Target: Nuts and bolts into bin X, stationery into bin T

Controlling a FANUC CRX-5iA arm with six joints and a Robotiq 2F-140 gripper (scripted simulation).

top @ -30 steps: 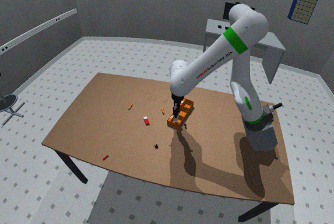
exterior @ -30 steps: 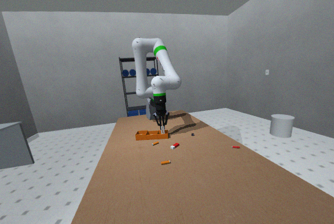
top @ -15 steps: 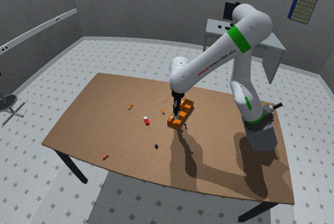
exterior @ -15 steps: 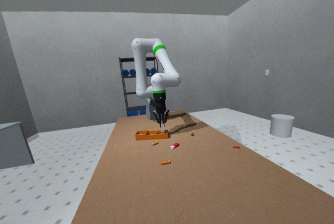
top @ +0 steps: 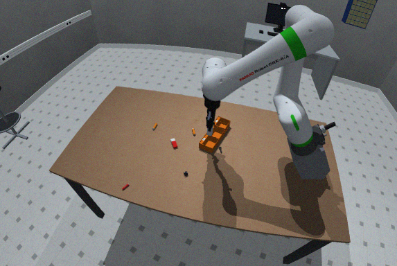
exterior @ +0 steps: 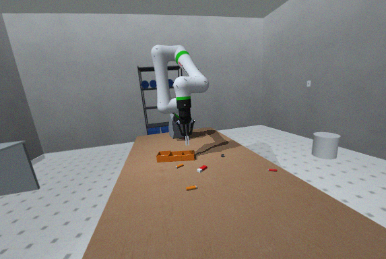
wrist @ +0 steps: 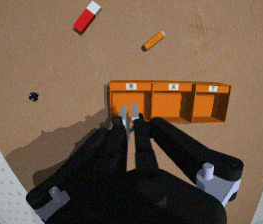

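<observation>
Now: hand 20 cm short of the white eraser, 12 cm above it and 1 cm to the left of it. From my hand the other things lie so: orange bin tray 11 cm below, 8 cm to the right, 4 cm behind; red stick 42 cm ahead, 31 cm to the left, 12 cm below.
</observation>
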